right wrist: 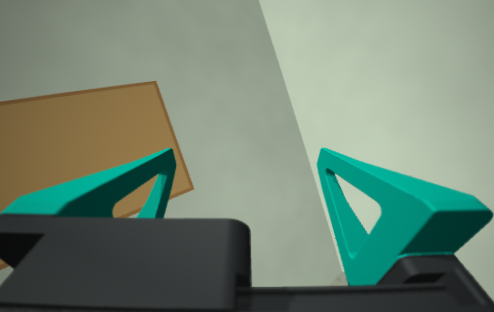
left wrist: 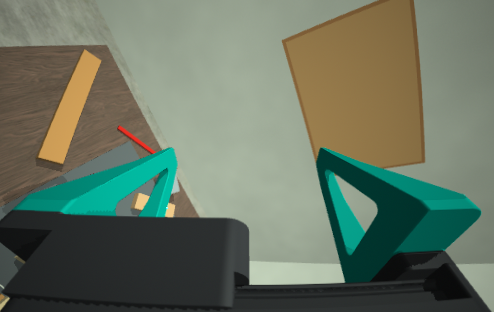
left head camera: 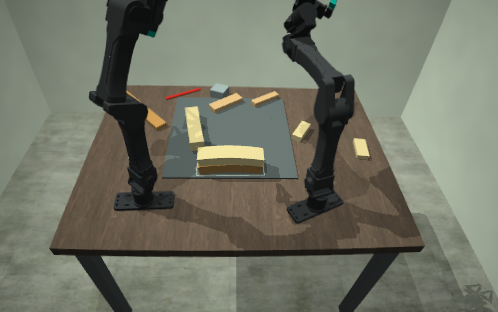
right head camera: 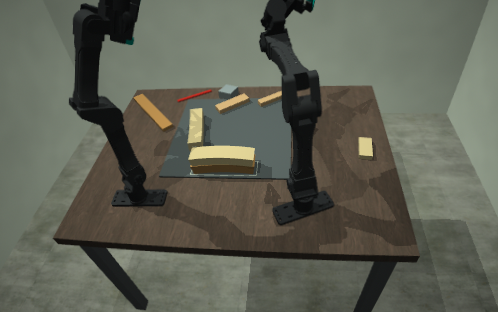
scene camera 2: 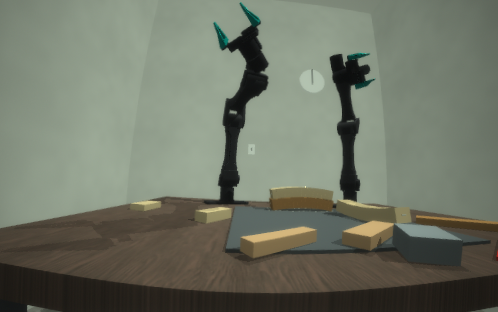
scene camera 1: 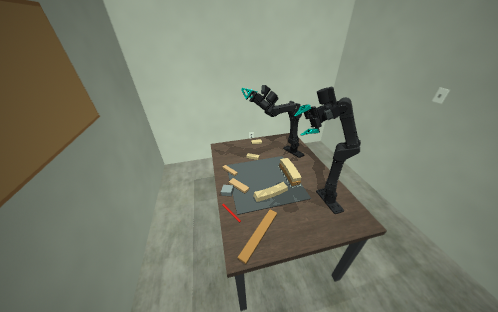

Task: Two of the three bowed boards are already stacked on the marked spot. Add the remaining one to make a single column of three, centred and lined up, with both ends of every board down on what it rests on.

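Seen in the pictures: left gripper, between the fingertips: [left wrist: 246, 155] [scene camera 2: 371, 66] [scene camera 1: 297, 125]; right gripper, between the fingertips: [right wrist: 246, 156] [scene camera 2: 226, 12] [scene camera 1: 244, 89]; left arm's base, origin of its link: [left head camera: 144, 201] [right head camera: 139, 198] [scene camera 1: 329, 200]; right arm's base, origin of its link: [left head camera: 315, 206] [right head camera: 303, 208] [scene camera 2: 226, 203] [scene camera 1: 293, 151].
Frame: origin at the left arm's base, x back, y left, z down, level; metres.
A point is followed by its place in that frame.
Observation:
A pale bowed board [left head camera: 230, 154] {y -0.301, x -0.123, z -0.093 m} [right head camera: 221, 154] {y -0.305, x -0.123, z -0.092 m} [scene camera 1: 290, 168] {y -0.284, x -0.145, z -0.090 m} [scene camera 2: 301, 192] {y -0.312, x -0.169, z -0.074 m} lies on an orange-brown bowed board [left head camera: 230, 169] {y -0.300, x -0.106, z -0.033 m} [right head camera: 222, 169] {y -0.302, x -0.106, z -0.032 m} [scene camera 2: 301, 203] {y -0.311, x -0.170, z -0.034 m}, middle arched up, on the outlined spot at the mat's near edge. The remaining pale bowed board [left head camera: 194, 127] {y -0.166, x -0.331, z -0.046 m} [right head camera: 195, 126] {y -0.163, x -0.345, z -0.045 m} [scene camera 1: 270, 192] {y -0.148, x -0.356, z -0.044 m} [scene camera 2: 367, 210] {y -0.189, x -0.374, z -0.037 m} lies apart on the mat's left part in the head views, its ends curving up in scene camera 2. My left gripper [scene camera 1: 306, 121] {y -0.066, x -0.279, z -0.556 m} [scene camera 2: 372, 67] {y -0.066, x -0.279, z -0.556 m} [left wrist: 246, 155] {y -0.066, x -0.279, z -0.556 m} is open and empty, high above the table. My right gripper [scene camera 2: 228, 13] {y -0.618, x -0.387, z -0.594 m} [right wrist: 246, 156] {y -0.618, x -0.387, z -0.594 m} is open and empty, raised high, pointing away from the table.
Two orange blocks [left head camera: 226, 102] {y -0.305, x -0.524, z -0.027 m} [left head camera: 265, 98] {y -0.487, x -0.552, z -0.027 m}, a grey block [left head camera: 219, 90] {y -0.275, x -0.601, z -0.041 m} and a red stick [left head camera: 183, 94] {y -0.104, x -0.630, z -0.002 m} lie at the back. A long orange plank [right head camera: 153, 112] {y 0.069, x -0.494, z -0.018 m} lies left of the grey mat [left head camera: 245, 130] {y -0.377, x -0.351, z -0.006 m}. Two small pale blocks [left head camera: 301, 130] {y -0.610, x -0.320, z -0.026 m} [left head camera: 361, 148] {y -0.842, x -0.209, z -0.020 m} lie right.

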